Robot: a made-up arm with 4 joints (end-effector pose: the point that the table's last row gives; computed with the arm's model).
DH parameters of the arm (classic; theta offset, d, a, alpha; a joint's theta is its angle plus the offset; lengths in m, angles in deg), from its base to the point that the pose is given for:
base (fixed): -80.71 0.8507 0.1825 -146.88
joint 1: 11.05 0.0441 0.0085 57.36
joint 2: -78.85 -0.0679 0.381 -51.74
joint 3: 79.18 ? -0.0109 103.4
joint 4: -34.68 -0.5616 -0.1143 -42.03
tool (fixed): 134.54 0.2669 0 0
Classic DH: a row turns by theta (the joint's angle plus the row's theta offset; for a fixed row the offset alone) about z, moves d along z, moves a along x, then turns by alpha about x.
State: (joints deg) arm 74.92 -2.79 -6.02 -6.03
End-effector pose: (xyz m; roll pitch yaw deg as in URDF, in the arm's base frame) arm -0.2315 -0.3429 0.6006 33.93 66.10 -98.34
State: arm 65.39 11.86 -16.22 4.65
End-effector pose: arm -0.1893 -0.3414 0.5394 67.58 65.92 -48.67
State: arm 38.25 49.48 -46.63 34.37
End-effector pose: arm -0.0782 -0.2694 0.4302 91.09 34.30 31.81
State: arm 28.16 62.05 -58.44 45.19
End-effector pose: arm -0.0762 -0.2361 0.4064 86.19 23.50 53.56
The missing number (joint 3, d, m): 0.0902
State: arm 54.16 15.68 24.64 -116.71
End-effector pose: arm -0.0559 -0.1322 0.7289 -30.31 34.22 112.13
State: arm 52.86 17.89 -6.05 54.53
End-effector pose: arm 0.0729 -0.3548 0.6180 79.37 22.58 -0.39
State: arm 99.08 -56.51 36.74 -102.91
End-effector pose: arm -0.0616 -0.1809 0.7931 25.60 21.74 141.91
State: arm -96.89 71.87 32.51 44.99
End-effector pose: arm 0.2970 0.0992 0.7055 80.11 20.58 85.70
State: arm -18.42 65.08 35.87 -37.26
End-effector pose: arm 0.2380 -0.2551 0.5912 154.95 61.89 27.98
